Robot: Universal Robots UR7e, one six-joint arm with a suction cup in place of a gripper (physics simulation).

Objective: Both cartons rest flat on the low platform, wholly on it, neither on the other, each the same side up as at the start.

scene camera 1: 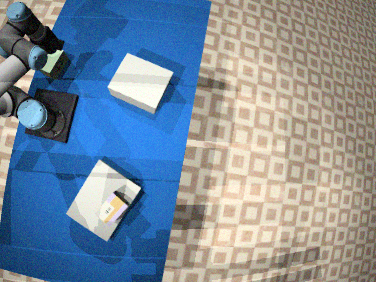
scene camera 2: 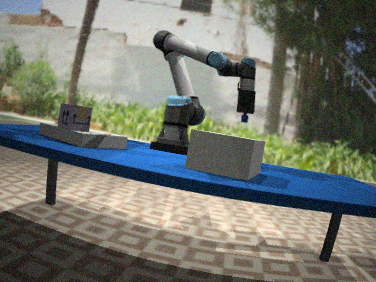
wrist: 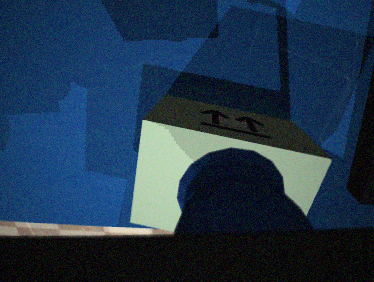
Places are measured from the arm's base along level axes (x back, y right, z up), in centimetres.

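Pixels of known places: end effector, tool point: [scene camera 1: 53,50] [scene camera 2: 244,122] [wrist: 230,196]; arm's base, origin of the base link: [scene camera 1: 52,123] [scene camera 2: 172,144].
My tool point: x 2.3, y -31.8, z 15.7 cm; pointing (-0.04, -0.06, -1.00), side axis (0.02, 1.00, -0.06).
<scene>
Ahead of a thing's pixels: the offset from my tool point to its top centre. Level surfaces: height alone.
A carton with a pale green top {dx +6.3, dy +0.0, dz -9.7 cm} [scene camera 1: 53,61] [wrist: 157,165] stands on the table beside the arm's base; two arrows on its dark side point away from the top face. The white box hides it in scene camera 2. My suction gripper [scene camera 1: 56,49] [scene camera 2: 244,118] [wrist: 232,182] hangs above this carton; in scene camera 2 background shows below the cup, and no carton hangs from it. The cup covers part of the top in the wrist view. The other carton {dx -40.6, dy +66.4, dz -4.9 cm} [scene camera 1: 115,207] [scene camera 2: 75,118], with arrows pointing up, stands on the low platform {dx -34.7, dy +65.1, dz -14.2 cm} [scene camera 1: 92,190] [scene camera 2: 105,141], towards one side.
A large white box {dx -44.2, dy +5.9, dz -7.0 cm} [scene camera 1: 140,80] [scene camera 2: 225,155] stands on the blue table {dz -19.0 cm} [scene camera 1: 125,140] [scene camera 2: 155,167], across from the green-topped carton. The arm's dark base plate [scene camera 1: 70,107] [scene camera 2: 161,146] lies between that carton and the platform. The carton is near the table's edge.
</scene>
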